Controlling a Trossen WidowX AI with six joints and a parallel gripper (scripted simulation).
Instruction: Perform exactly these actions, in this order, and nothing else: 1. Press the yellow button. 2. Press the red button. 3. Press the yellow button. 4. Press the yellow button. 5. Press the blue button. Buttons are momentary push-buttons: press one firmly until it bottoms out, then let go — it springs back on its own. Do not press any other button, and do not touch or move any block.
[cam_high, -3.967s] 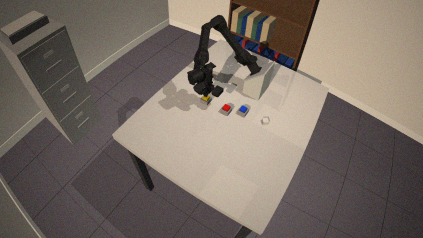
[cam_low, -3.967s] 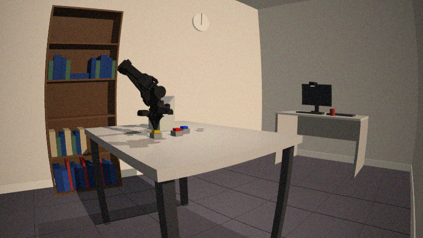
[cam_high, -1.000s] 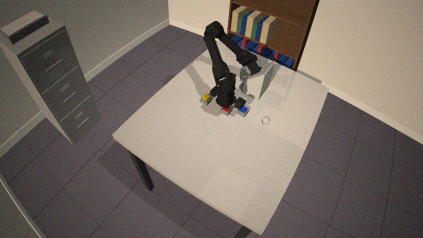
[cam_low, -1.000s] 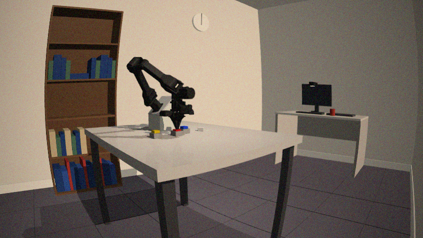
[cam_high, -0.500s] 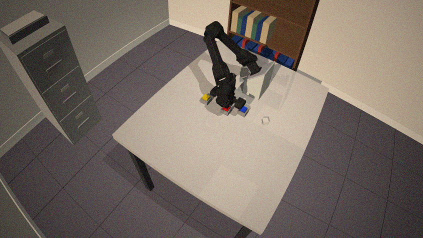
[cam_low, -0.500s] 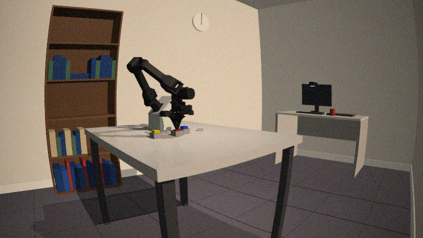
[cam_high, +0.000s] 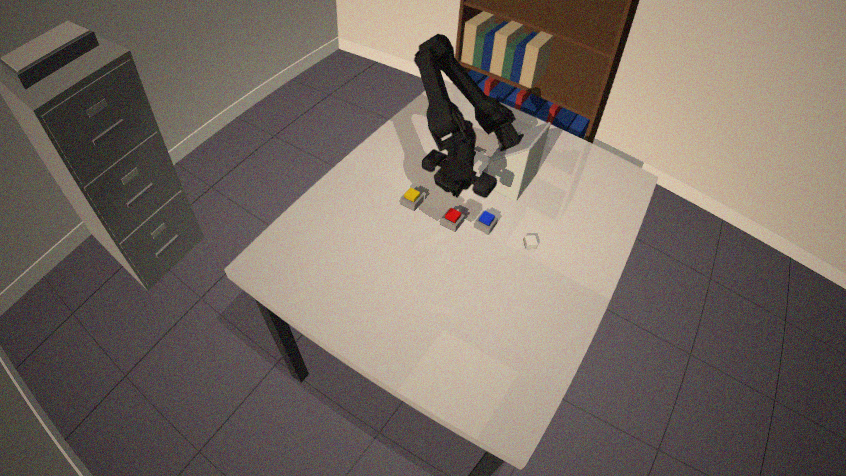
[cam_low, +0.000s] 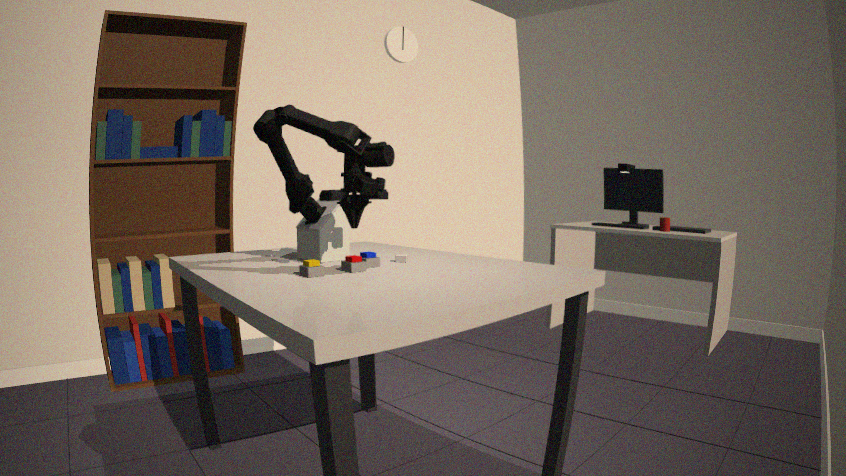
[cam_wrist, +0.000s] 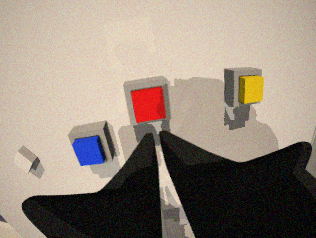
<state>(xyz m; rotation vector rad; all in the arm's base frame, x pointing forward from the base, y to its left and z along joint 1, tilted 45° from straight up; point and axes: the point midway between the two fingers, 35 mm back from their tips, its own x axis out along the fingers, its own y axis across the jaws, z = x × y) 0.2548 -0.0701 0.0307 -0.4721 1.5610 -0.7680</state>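
My gripper tip is now 2 cm past the yellow button, 13 cm to the left of it and 8 cm above it. From my gripper tip the other things lie so: red button: 8 cm below; then small white block: 3 cm behind, 22 cm to the left, 10 cm below; then blue button: 4 cm behind, 9 cm to the left, 8 cm below.
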